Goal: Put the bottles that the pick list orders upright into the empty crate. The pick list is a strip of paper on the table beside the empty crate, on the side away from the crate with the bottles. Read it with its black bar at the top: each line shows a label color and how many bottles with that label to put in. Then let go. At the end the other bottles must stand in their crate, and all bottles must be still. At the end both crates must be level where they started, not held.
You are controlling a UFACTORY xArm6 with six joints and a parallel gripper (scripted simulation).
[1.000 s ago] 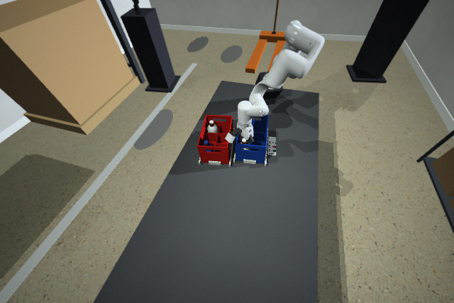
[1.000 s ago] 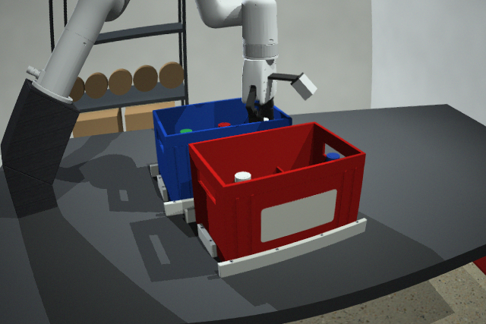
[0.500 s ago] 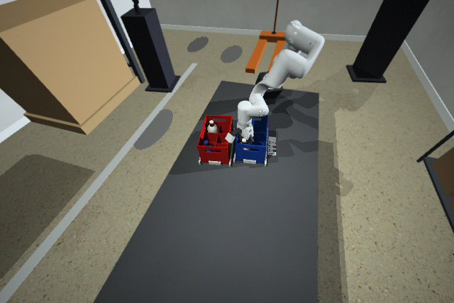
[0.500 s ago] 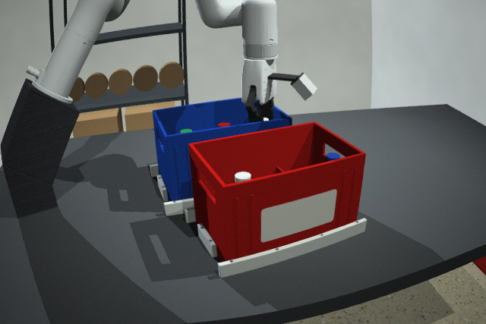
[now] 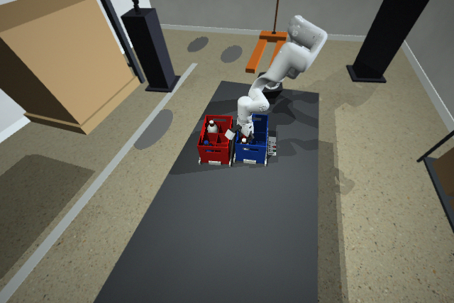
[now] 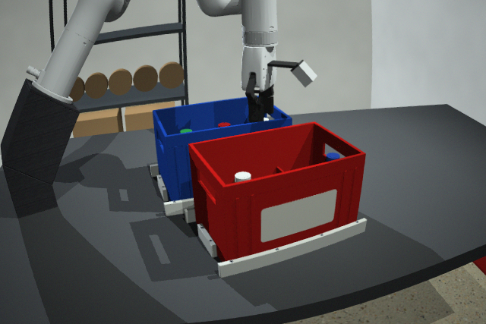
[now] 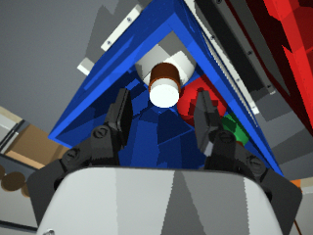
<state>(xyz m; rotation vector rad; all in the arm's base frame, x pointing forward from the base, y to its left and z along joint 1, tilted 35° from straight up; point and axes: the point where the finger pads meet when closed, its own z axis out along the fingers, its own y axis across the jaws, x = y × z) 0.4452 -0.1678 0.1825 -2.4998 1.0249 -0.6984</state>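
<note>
My gripper is now 10 cm above the white-capped bottle. Round my hand: red-capped bottle: 8 cm behind, 10 cm below; then blue crate: 9 cm behind, 4 cm to the left, 10 cm below; then green-capped bottle: 17 cm behind, 10 cm below.
</note>
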